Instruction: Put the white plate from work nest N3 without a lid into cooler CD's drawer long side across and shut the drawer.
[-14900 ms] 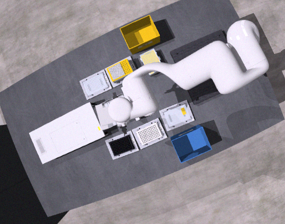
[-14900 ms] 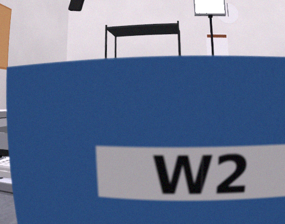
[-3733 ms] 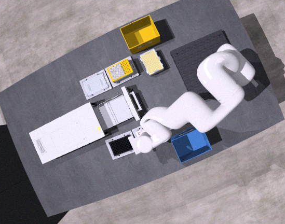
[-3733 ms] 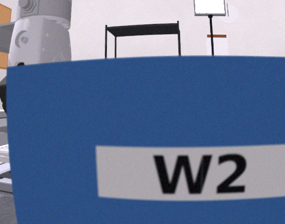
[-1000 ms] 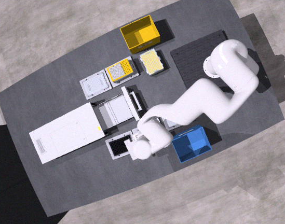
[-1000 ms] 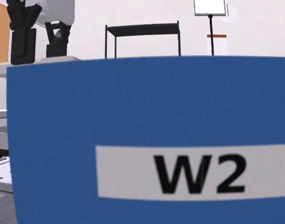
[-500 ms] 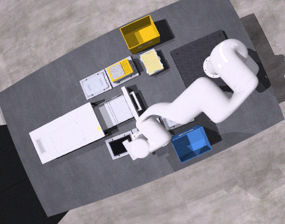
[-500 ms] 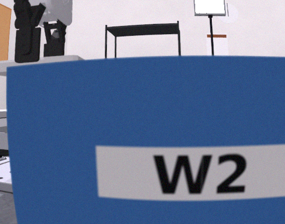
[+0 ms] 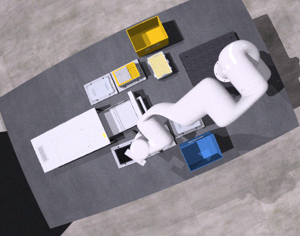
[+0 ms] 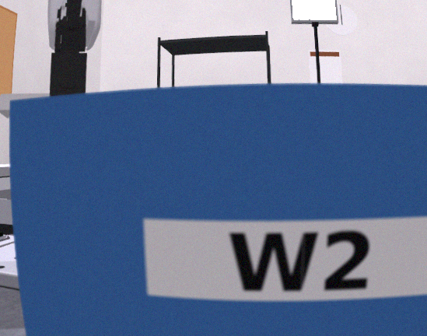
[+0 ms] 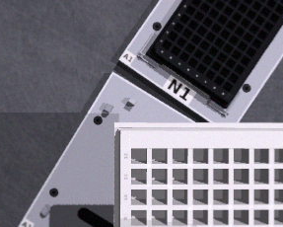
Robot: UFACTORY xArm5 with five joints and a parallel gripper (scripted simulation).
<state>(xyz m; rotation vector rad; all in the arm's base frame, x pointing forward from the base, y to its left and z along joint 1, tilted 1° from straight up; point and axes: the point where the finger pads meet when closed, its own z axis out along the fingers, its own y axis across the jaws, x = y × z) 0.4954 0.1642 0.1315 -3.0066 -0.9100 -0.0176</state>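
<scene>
Right now the drawer is 15 cm to the right of my hand, 12 cm below it and 11 cm ahead of it. Also, from my hand: nest 15 cm below, 4 cm to the left, 2 cm behind; white plate 1 cm below; black plate 15 cm ahead, 14 cm below, 4 cm to the left.
</scene>
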